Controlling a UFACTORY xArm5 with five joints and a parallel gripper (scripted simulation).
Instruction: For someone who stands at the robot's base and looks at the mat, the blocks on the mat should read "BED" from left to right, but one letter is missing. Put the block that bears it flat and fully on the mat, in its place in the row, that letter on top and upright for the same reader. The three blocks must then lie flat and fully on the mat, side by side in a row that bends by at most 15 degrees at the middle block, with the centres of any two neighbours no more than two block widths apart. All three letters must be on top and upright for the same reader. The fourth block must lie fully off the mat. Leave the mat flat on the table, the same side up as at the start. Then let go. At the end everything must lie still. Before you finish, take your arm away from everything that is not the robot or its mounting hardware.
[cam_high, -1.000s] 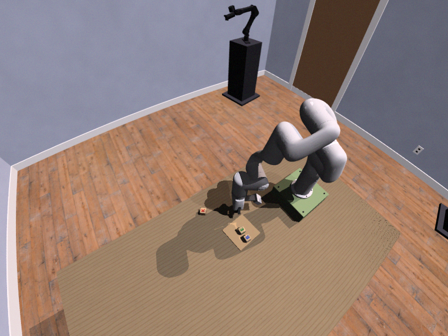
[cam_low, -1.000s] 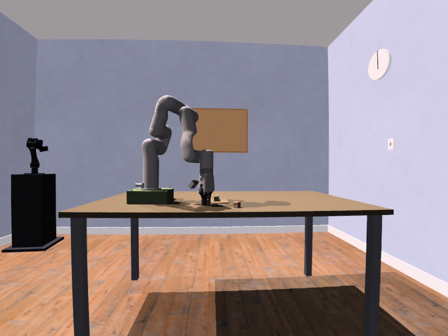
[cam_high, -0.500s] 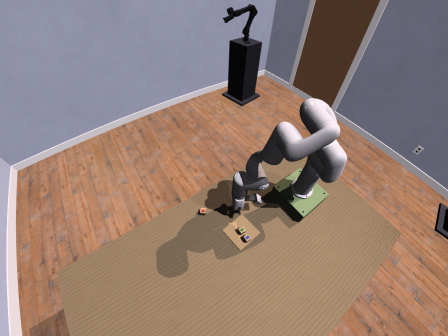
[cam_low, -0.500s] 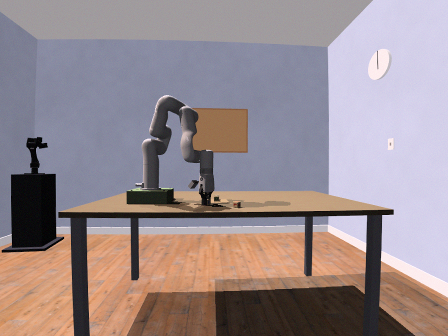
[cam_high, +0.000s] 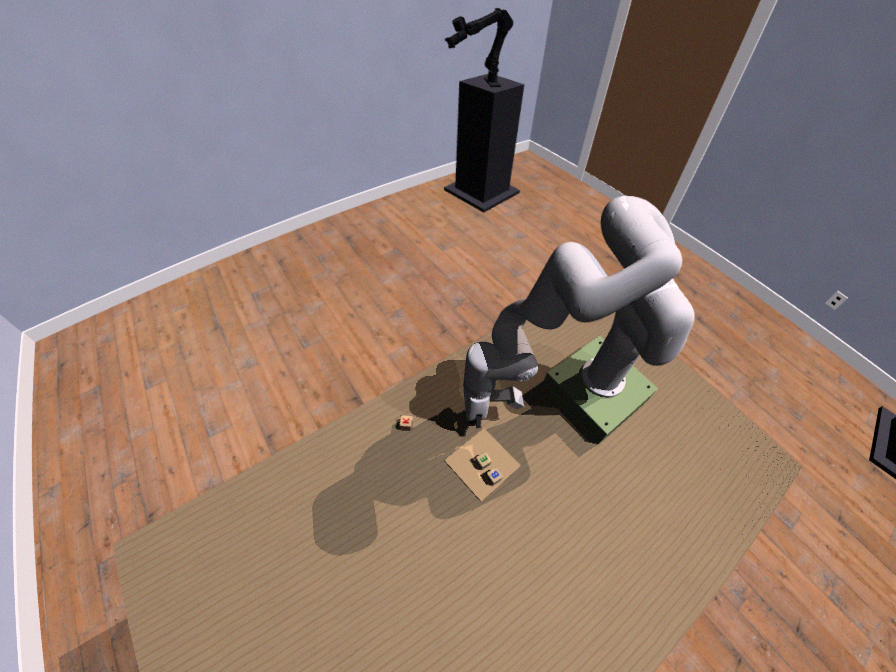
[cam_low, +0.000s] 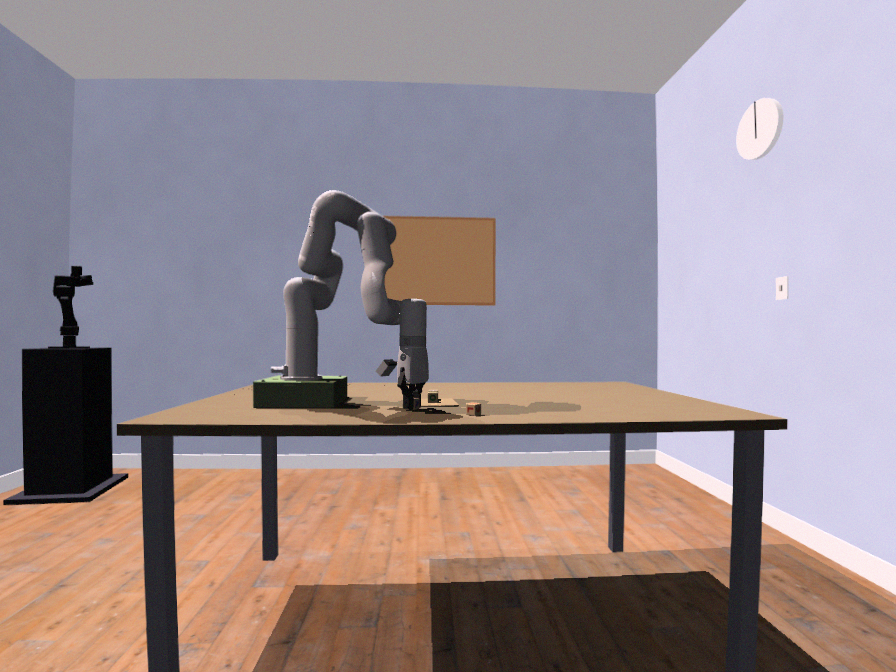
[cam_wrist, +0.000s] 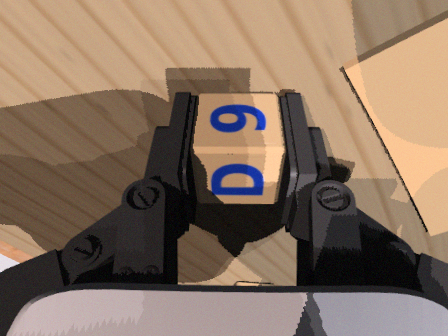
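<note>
The tan mat is 11 cm to the left of my hand, 8 cm ahead of it and 2 cm below it.
</note>
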